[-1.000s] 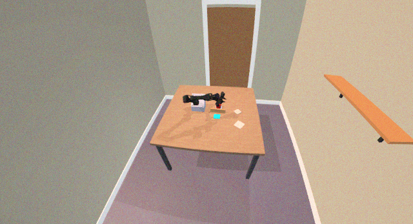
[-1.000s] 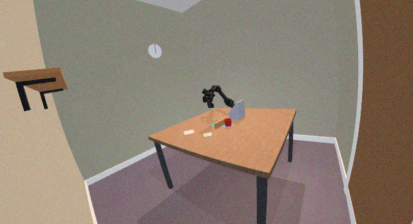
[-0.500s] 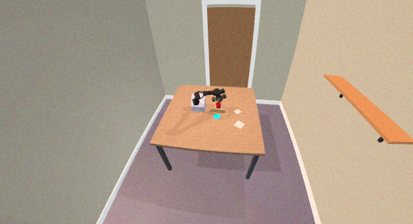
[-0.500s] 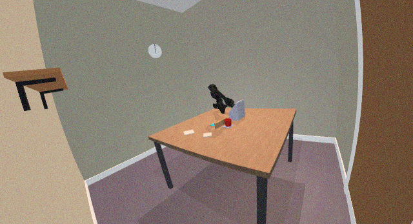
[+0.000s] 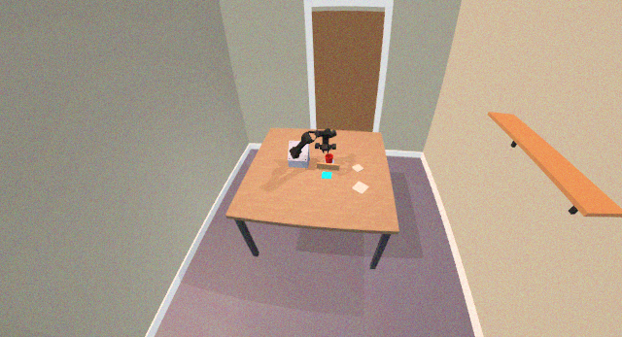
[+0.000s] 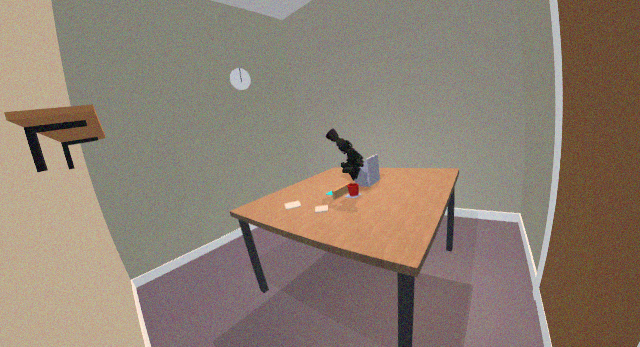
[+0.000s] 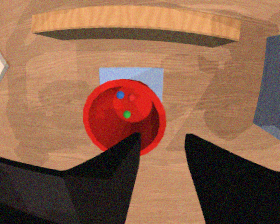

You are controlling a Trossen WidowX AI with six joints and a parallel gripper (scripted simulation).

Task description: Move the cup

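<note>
Right now the red cup is 60 mm below my gripper tip and 30 mm ahead of it. The rest, counted from my gripper tip: low wooden bar: 90 mm to the right, 80 mm below, 30 mm ahead; then light blue pad: 110 mm below, 40 mm ahead; then green marble: 80 mm below, 40 mm ahead, 10 mm to the left.
</note>
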